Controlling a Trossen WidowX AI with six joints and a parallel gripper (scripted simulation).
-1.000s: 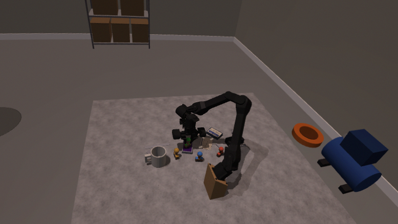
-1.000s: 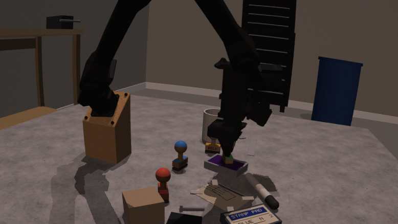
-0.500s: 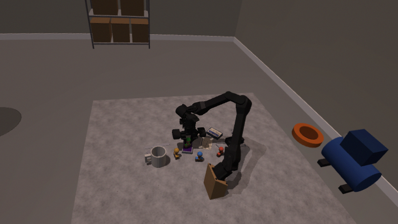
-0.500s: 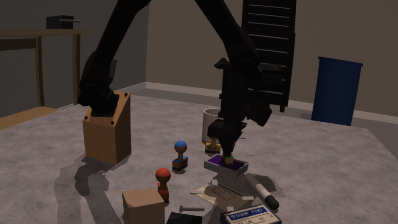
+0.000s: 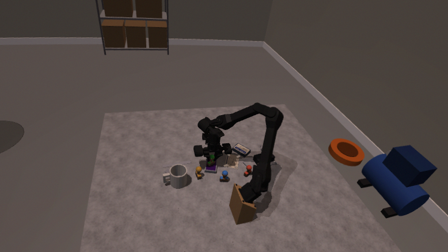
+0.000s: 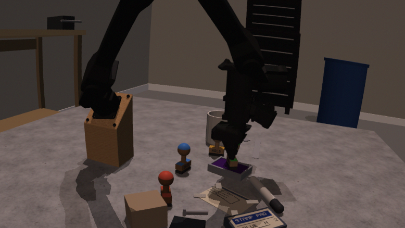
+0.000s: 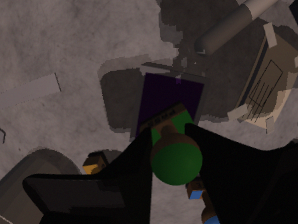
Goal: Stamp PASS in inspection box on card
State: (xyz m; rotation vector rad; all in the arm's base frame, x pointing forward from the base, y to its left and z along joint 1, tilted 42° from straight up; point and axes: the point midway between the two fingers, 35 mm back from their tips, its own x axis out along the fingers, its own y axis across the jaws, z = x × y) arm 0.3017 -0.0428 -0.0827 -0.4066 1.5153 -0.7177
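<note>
The ink pad lies 30 mm below my gripper tip. Also, from my gripper tip: green-knobbed pass stamp (right at my gripper tip); then beige inspection card (130 mm to the right, 40 mm below); then blue-knobbed stamp (110 mm behind, 30 mm to the right, 20 mm below).
</note>
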